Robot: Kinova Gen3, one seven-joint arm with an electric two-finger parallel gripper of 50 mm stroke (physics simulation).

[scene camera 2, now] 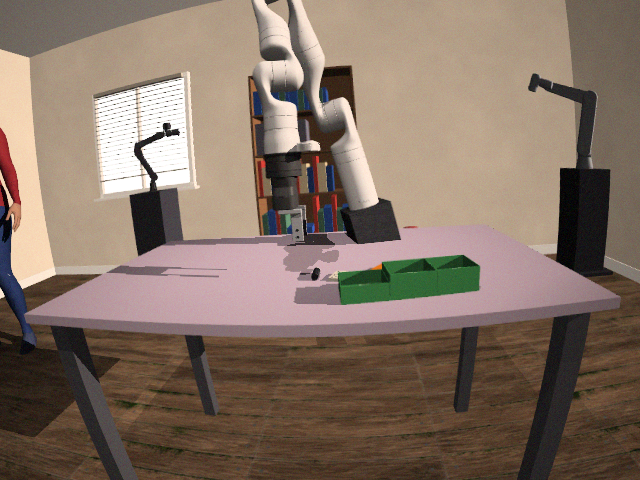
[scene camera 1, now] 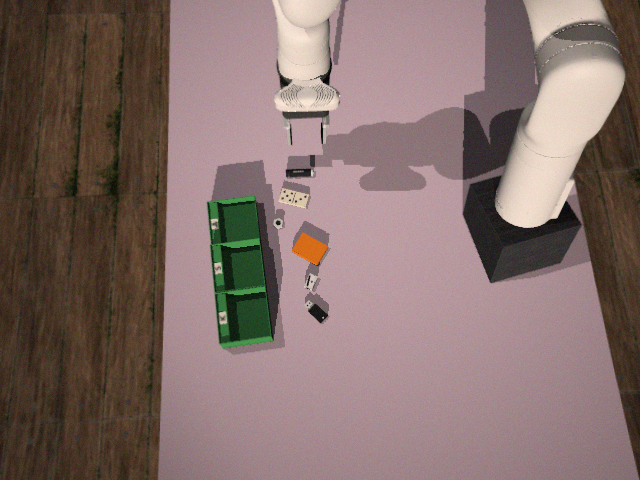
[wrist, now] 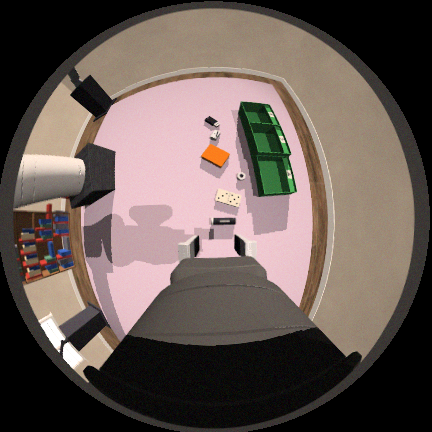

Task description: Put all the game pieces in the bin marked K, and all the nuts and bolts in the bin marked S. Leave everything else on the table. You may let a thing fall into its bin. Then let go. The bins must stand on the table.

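Seen in the pictures: gripper, fingertip midpoint: (scene camera 2: pixel 300 238) (scene camera 1: pixel 306 138) (wrist: pixel 216 242); arm's base at its link origin: (scene camera 2: pixel 364 205) (scene camera 1: pixel 524 203) (wrist: pixel 76 176).
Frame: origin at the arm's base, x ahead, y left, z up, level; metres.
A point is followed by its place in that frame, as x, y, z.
A cream domino with black dots (scene camera 1: pixel 294 197) @[0.372, -0.061, -0.094] (wrist: pixel 228 198) @[0.374, -0.064, -0.094] lies flat on the table. A small silver nut (scene camera 1: pixel 279 227) @[0.400, -0.005, -0.094] (wrist: pixel 238 175) @[0.396, -0.014, -0.092] lies between the domino and the green bins. The K bin (scene camera 1: pixel 250 316) @[0.450, 0.152, -0.094] (scene camera 2: pixel 458 279) @[0.500, 0.160, -0.075] is at one end of the row of three joined bins; the S bin (scene camera 1: pixel 249 266) @[0.452, 0.064, -0.094] (scene camera 2: pixel 413 283) @[0.510, 0.077, -0.074] is in the middle. Both look empty in scene camera 1. My gripper (scene camera 1: pixel 306 140) @[0.347, -0.138, -0.019] (wrist: pixel 216 242) @[0.347, -0.138, -0.019] is open and empty. It hangs above the table, beyond the domino and a black cylinder, on the side away from the orange block.
The black cylinder (scene camera 1: pixel 298 172) @[0.364, -0.107, -0.087] (scene camera 2: pixel 315 273) @[0.383, -0.107, -0.087] (wrist: pixel 224 221) @[0.364, -0.111, -0.087] lies near the domino. The orange block (scene camera 1: pixel 310 248) @[0.346, 0.036, -0.091] (wrist: pixel 215 155) @[0.348, 0.032, -0.091], a small white piece with dark marks (scene camera 1: pixel 311 281) @[0.346, 0.096, -0.090] (wrist: pixel 215 135) @[0.348, 0.088, -0.090] and a black USB stick (scene camera 1: pixel 317 312) @[0.337, 0.149, -0.093] (wrist: pixel 211 121) @[0.339, 0.141, -0.094] lie beside the bins. A third bin (scene camera 1: pixel 240 221) @[0.468, -0.019, -0.094] adjoins S.
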